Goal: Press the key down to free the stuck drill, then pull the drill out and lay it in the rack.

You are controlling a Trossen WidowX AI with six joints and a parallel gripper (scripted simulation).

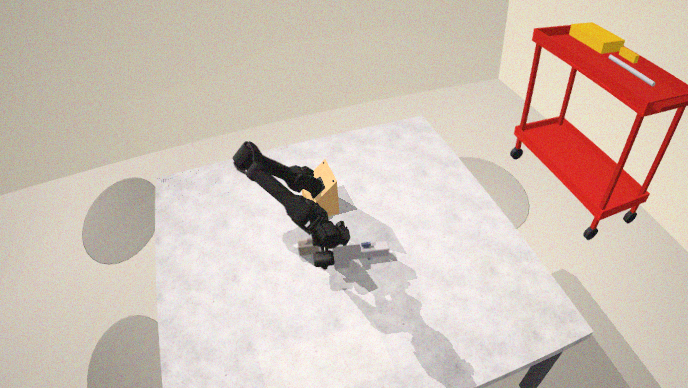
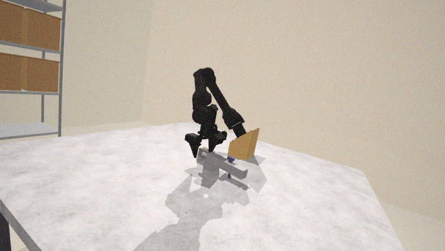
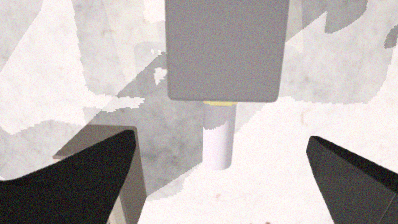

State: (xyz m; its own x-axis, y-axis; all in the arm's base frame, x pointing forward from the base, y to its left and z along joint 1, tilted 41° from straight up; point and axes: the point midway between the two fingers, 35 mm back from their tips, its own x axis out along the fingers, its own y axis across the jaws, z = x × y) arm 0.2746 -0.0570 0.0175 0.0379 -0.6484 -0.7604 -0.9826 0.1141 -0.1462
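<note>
My gripper tip is 6 cm to the right of the drill, 1 cm below it and 1 cm short of it. Also, from my gripper tip: rack 8 cm behind, 3 cm to the right, 2 cm below; blue key 14 cm to the left, 2 cm ahead, 1 cm above.
</note>
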